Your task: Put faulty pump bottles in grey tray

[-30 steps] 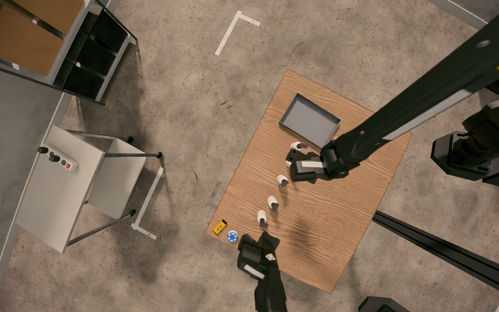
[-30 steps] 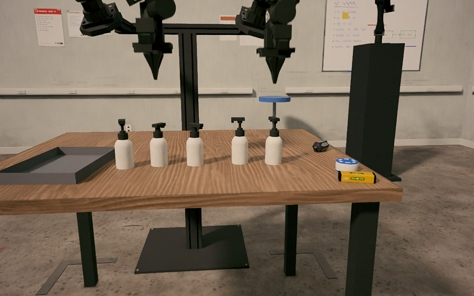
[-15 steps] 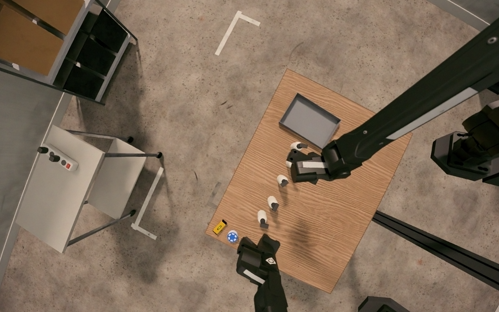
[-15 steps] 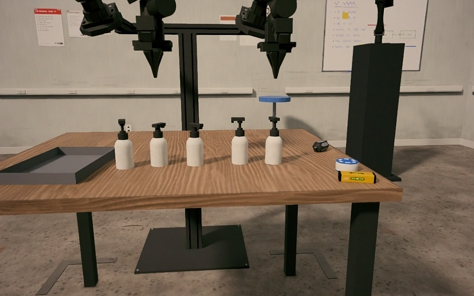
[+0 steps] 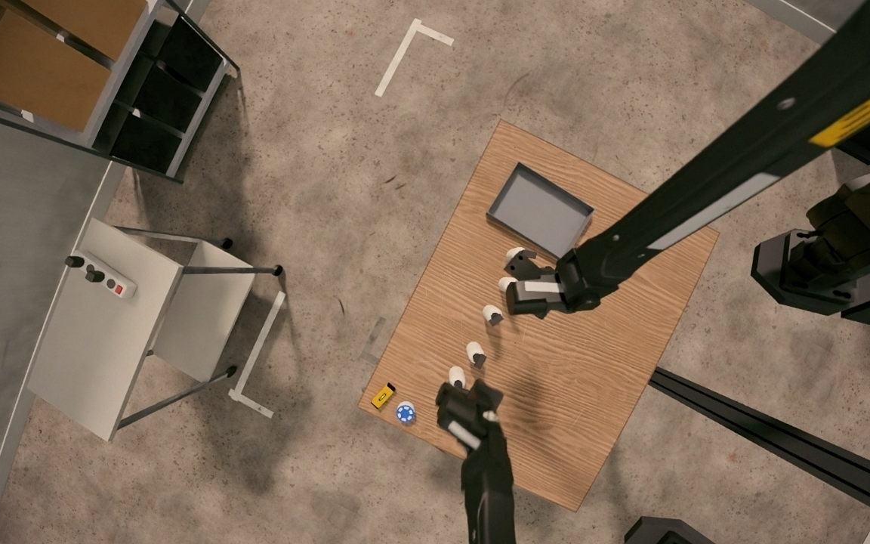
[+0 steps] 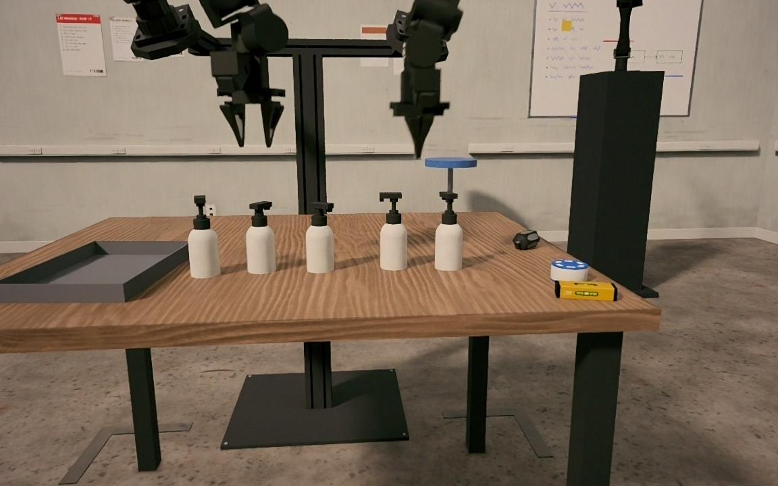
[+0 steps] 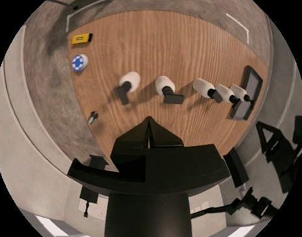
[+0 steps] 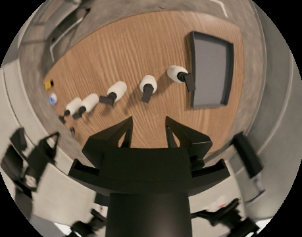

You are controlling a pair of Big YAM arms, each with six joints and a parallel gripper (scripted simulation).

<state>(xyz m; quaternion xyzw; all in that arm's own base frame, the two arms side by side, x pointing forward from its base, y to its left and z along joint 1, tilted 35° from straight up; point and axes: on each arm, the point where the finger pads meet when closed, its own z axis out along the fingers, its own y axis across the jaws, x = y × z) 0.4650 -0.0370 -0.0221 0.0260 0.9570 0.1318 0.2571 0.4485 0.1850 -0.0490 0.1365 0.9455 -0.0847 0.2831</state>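
Now: the grey tray 270 mm to the right of my right hand and 220 mm below it. The rest, counted from my right hand: black object: 90 mm behind, 540 mm to the left, 210 mm below.
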